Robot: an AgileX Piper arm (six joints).
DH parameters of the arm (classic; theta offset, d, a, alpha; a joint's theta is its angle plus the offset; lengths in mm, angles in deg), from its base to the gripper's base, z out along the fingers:
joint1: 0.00 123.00 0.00 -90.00
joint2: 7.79 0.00 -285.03 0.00
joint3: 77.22 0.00 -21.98 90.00
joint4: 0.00 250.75 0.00 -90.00
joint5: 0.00 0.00 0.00 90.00
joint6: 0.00 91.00 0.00 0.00
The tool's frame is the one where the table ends.
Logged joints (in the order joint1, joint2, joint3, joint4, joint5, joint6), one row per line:
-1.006, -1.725, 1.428, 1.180, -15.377, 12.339
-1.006, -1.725, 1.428, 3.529, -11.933, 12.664
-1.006, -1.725, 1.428, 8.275, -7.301, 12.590
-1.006, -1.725, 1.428, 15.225, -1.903, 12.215
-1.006, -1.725, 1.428, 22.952, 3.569, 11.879
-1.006, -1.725, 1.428, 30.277, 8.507, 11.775
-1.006, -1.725, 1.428, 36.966, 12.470, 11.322
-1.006, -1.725, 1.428, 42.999, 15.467, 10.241
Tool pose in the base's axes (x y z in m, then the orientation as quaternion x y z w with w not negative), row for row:
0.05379, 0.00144, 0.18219, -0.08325, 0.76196, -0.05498, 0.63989
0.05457, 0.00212, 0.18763, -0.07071, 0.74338, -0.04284, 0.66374
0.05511, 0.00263, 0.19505, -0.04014, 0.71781, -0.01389, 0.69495
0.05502, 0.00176, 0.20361, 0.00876, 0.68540, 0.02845, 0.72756
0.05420, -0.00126, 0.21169, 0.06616, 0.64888, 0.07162, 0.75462
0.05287, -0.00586, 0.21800, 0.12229, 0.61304, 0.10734, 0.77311
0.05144, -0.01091, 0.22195, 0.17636, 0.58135, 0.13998, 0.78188
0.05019, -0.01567, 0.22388, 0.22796, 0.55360, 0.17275, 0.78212
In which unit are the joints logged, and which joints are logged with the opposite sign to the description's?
The joints are logged in degrees. Opposite sign: joint1, joint5, joint6.
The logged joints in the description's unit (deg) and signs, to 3 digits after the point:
1.006, -1.725, 1.428, 1.180, 15.377, -12.339
1.006, -1.725, 1.428, 3.529, 11.933, -12.664
1.006, -1.725, 1.428, 8.275, 7.301, -12.590
1.006, -1.725, 1.428, 15.225, 1.903, -12.215
1.006, -1.725, 1.428, 22.952, -3.569, -11.879
1.006, -1.725, 1.428, 30.277, -8.507, -11.775
1.006, -1.725, 1.428, 36.966, -12.470, -11.322
1.006, -1.725, 1.428, 42.999, -15.467, -10.241

